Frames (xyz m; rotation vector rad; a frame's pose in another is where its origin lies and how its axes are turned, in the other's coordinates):
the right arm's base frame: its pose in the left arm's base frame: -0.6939 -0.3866 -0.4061 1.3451 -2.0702 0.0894
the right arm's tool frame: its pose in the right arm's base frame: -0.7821 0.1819 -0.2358 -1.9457 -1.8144 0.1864
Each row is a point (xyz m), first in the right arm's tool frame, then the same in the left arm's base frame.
Working: the right arm's tool frame: its pose in the left arm's base frame: -0.5324 0.4100 -0.6053 0.4292 1.3818 2.5986

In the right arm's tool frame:
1: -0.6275 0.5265 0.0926
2: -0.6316 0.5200 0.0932
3: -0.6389 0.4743 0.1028
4: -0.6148 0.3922 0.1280
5: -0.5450 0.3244 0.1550
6: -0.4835 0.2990 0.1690
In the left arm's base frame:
1: 0.0843 0.0141 -0.2277
2: 0.0884 0.0171 -0.2335
3: 0.0990 0.0480 -0.2676
4: 0.0856 0.1202 -0.3183
5: 0.0293 0.1986 -0.3482
6: -0.0239 0.2408 -0.3512

